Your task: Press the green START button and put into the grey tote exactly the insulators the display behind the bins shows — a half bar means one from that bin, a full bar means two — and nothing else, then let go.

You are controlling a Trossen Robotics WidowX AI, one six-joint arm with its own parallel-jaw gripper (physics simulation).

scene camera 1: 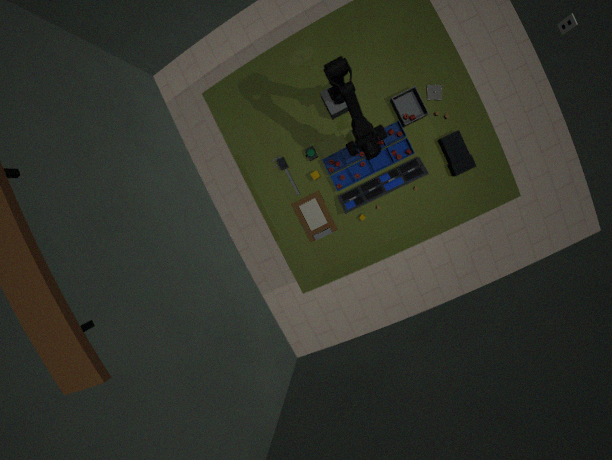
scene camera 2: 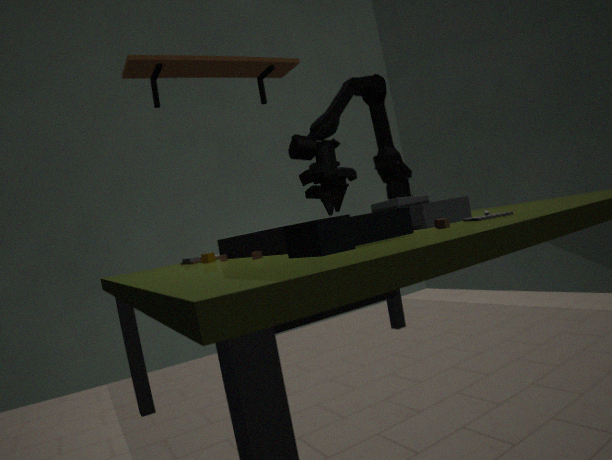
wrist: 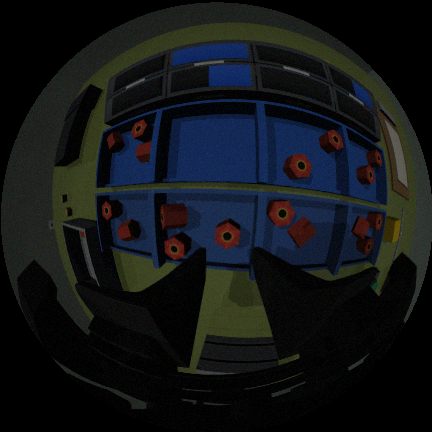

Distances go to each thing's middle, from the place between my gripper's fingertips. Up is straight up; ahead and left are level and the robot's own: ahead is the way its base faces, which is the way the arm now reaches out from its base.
The display (scene camera 2: 270,242) lies 210 mm ahead of my hand, 40 mm below it and 10 mm to the left of it. From my hand the other things lie so: grey tote (scene camera 1: 409,102) 250 mm to the left, 130 mm behind, 50 mm below; then dark box (scene camera 2: 322,237) 410 mm to the left, 160 mm ahead, 40 mm below.
